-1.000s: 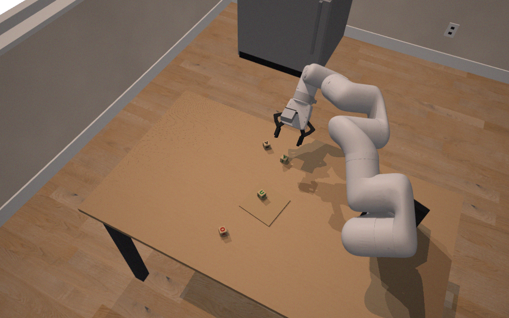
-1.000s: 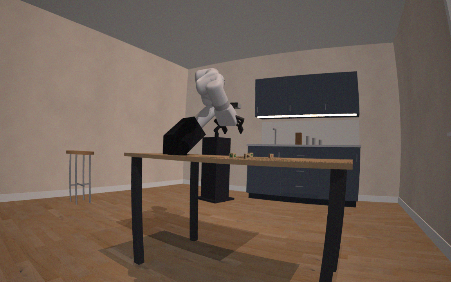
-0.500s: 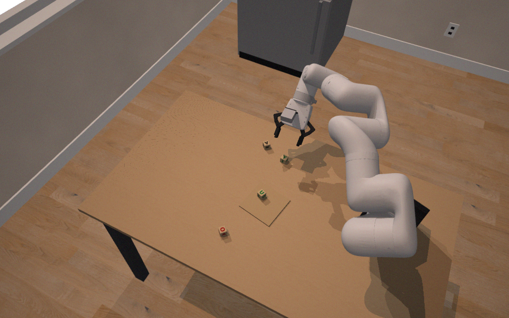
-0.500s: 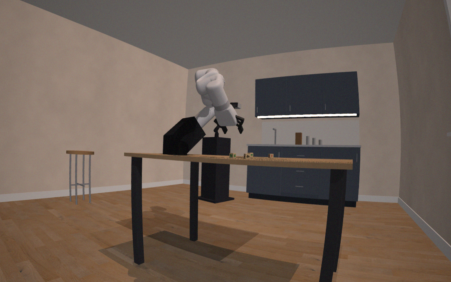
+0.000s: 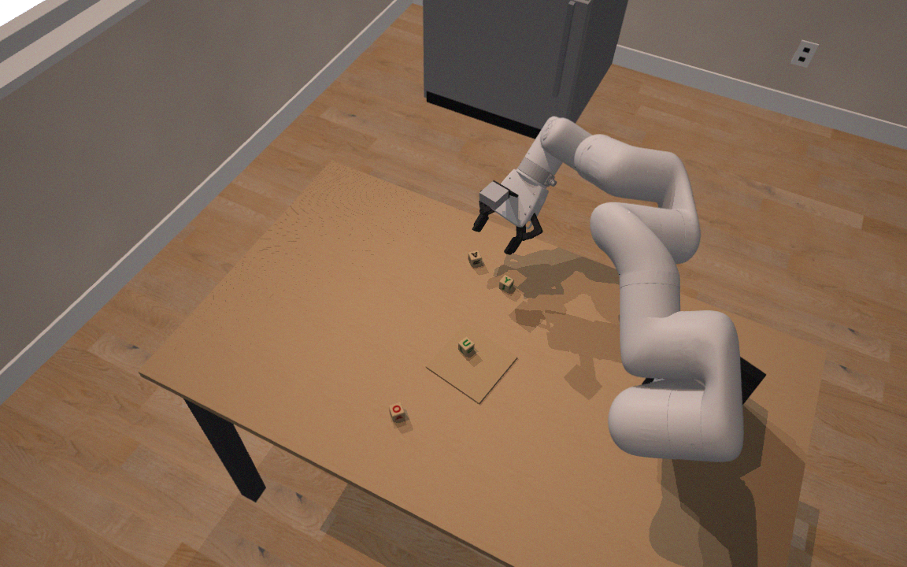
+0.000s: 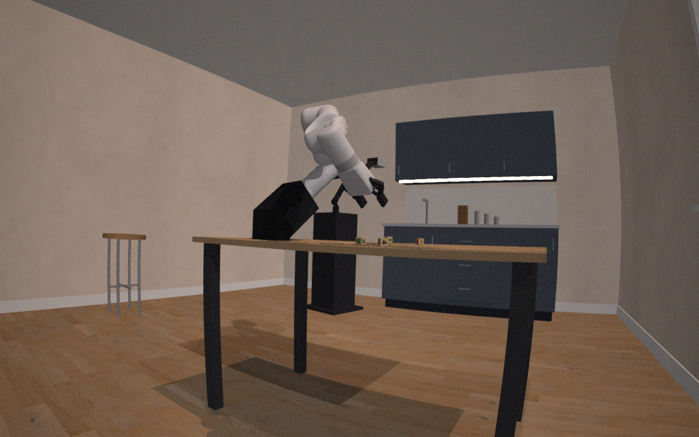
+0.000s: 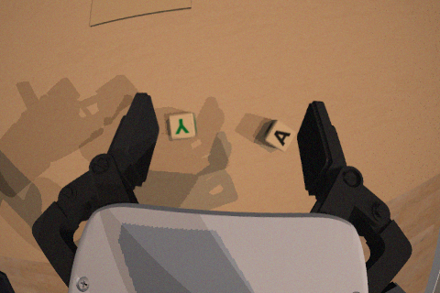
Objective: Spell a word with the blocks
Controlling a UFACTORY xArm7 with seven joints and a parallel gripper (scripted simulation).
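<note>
My hand is 120 mm above the Y block and 50 mm past it. Also, from my hand: mat 210 mm to the left, 140 mm below, 110 mm behind; then O block 400 mm to the left, 120 mm below, 60 mm behind; then U block 200 mm to the left, 120 mm below, 80 mm behind.
</note>
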